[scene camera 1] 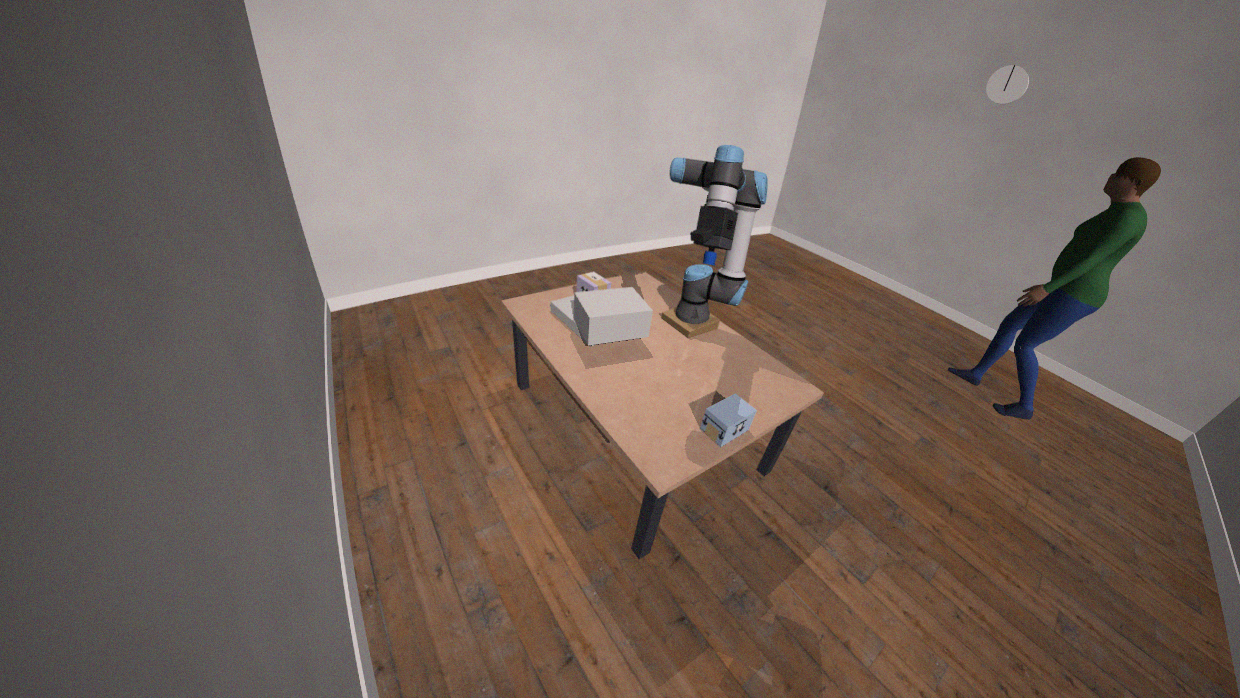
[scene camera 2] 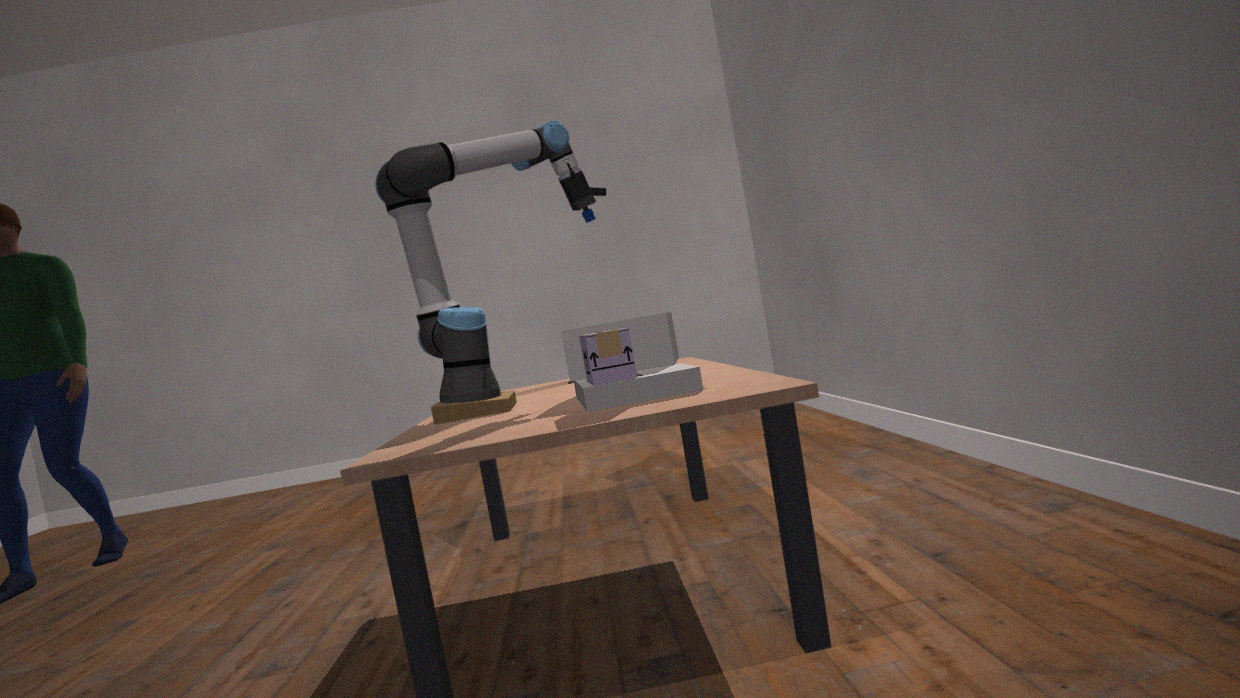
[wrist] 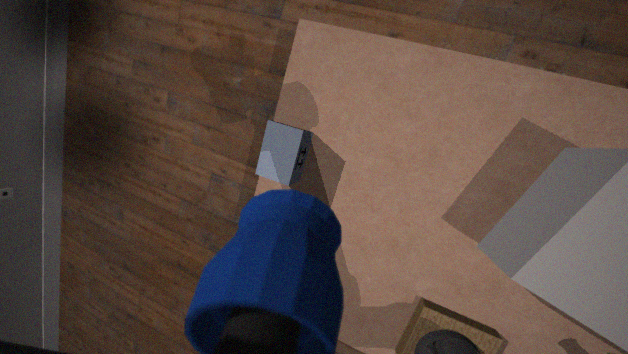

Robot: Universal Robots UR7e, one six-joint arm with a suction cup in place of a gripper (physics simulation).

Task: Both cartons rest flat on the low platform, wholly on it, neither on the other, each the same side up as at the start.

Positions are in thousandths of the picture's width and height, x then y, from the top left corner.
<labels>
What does my suction cup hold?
Nothing.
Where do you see my suction cup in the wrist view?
At 450, 730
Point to a low grey platform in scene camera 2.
537, 547
</labels>
